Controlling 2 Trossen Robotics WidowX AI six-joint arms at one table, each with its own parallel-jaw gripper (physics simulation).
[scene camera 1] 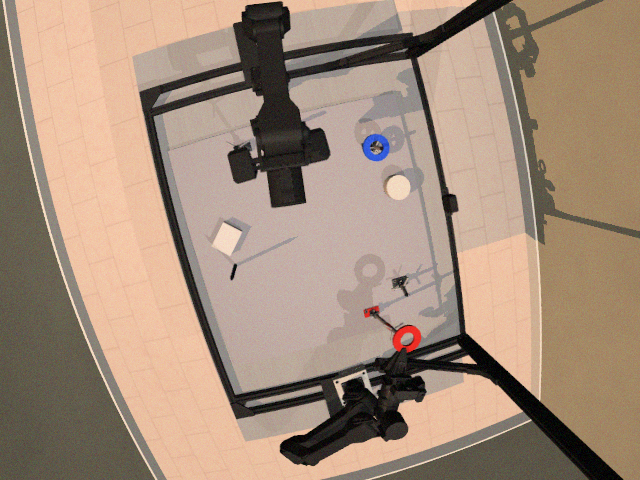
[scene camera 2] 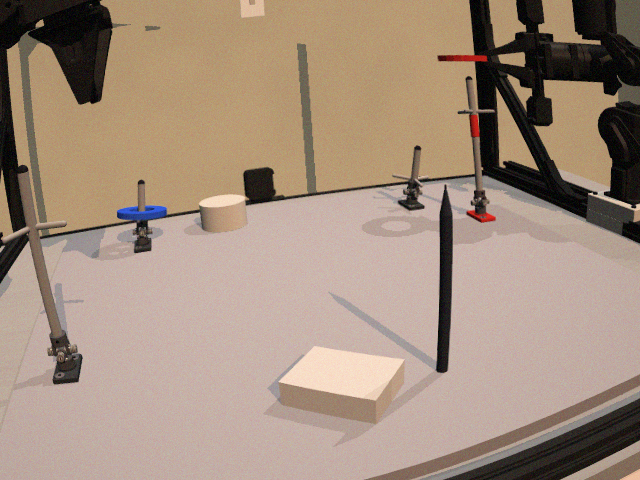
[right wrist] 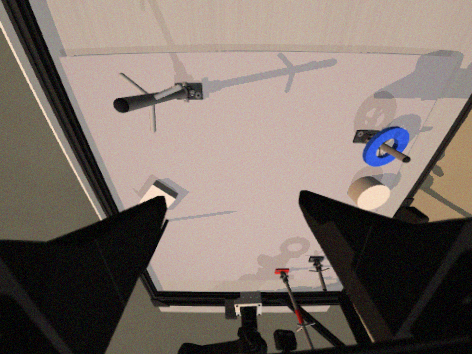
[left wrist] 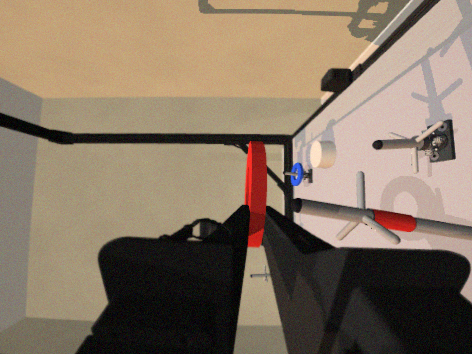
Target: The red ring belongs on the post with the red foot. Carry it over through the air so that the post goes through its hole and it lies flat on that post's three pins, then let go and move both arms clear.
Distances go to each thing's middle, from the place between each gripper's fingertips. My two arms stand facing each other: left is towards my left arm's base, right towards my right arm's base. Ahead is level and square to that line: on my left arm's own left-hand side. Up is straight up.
Scene:
My right hand is 250 mm past the blue ring [right wrist: 401, 136], 170 mm above it and 30 mm to the right of it. Round my right hand: pale block [scene camera 2: 355, 386] 200 mm below, 180 mm ahead, 160 mm to the left; black spike [scene camera 2: 446, 216] 230 mm to the left, 180 mm ahead, 140 mm below; short post [left wrist: 421, 142] 410 mm to the left, 230 mm behind, 160 mm below.
The red ring [left wrist: 256, 173] is 2 cm to the right of my left hand and 1 cm behind it. Also, from my left hand: blue ring: 46 cm to the right, 17 cm below, 8 cm behind; then black spike: 34 cm ahead, 26 cm to the right, 15 cm below; then short post: 17 cm below, 8 cm to the right, 6 cm behind.

